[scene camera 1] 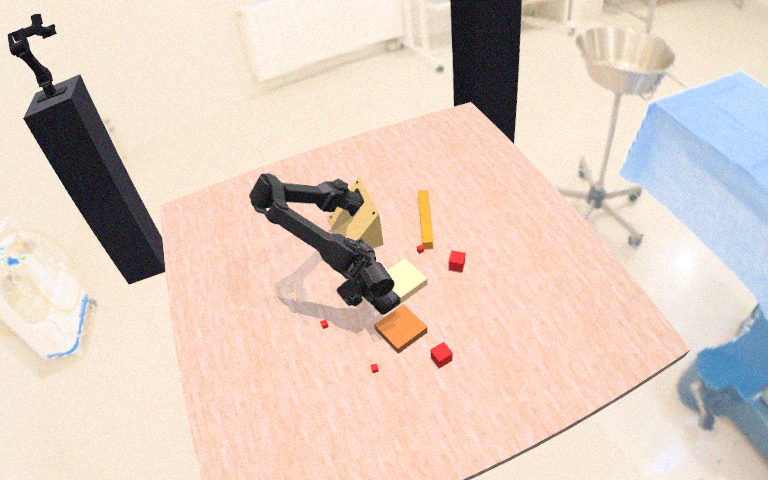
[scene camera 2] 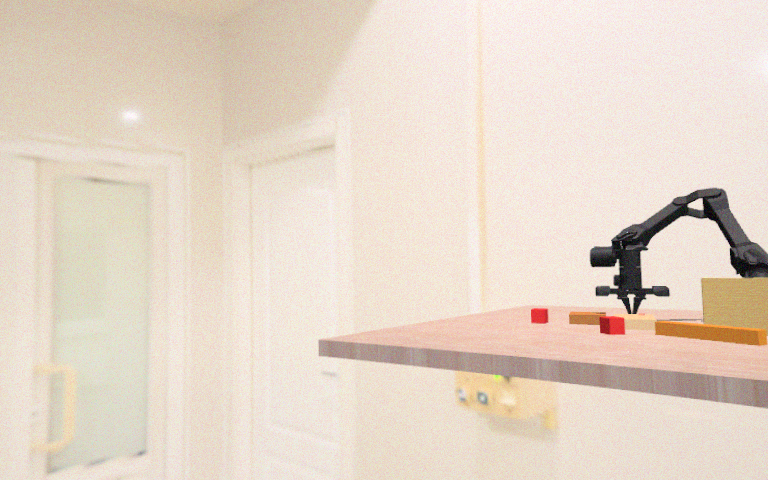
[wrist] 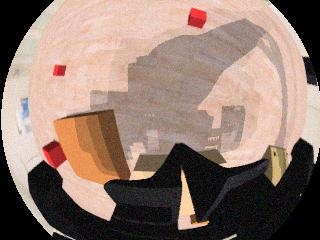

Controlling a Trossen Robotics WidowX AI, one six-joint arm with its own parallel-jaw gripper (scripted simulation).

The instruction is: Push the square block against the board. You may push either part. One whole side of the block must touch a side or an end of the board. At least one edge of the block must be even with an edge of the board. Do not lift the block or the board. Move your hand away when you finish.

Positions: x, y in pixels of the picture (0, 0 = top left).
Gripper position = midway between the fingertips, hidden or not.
Labels:
my gripper: scene camera 1 373, 303; scene camera 2 632, 321; wrist 178, 146

